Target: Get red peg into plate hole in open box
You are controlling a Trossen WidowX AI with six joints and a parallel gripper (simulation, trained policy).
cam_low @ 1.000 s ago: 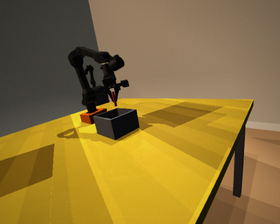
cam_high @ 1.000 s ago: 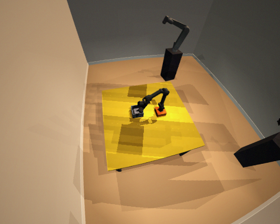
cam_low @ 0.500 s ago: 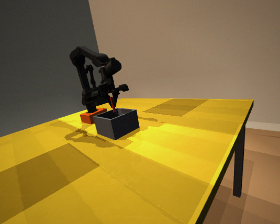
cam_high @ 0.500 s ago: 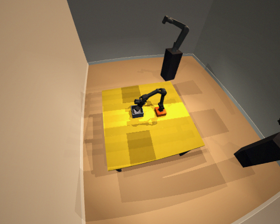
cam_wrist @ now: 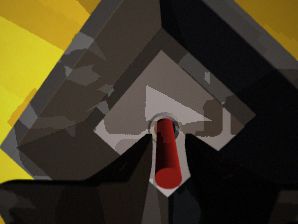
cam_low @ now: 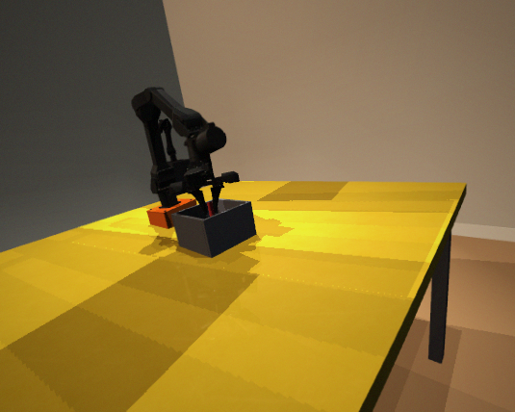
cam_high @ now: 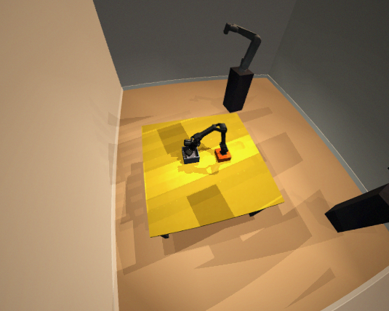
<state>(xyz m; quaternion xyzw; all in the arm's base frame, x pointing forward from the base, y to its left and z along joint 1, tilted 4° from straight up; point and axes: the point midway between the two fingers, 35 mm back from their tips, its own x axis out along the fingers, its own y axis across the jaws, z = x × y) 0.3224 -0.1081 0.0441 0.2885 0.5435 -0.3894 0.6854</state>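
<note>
Right now my gripper tip is 10 mm above the red peg. Also, from my gripper tip: box (50 mm below); then plate (40 mm below).
</note>
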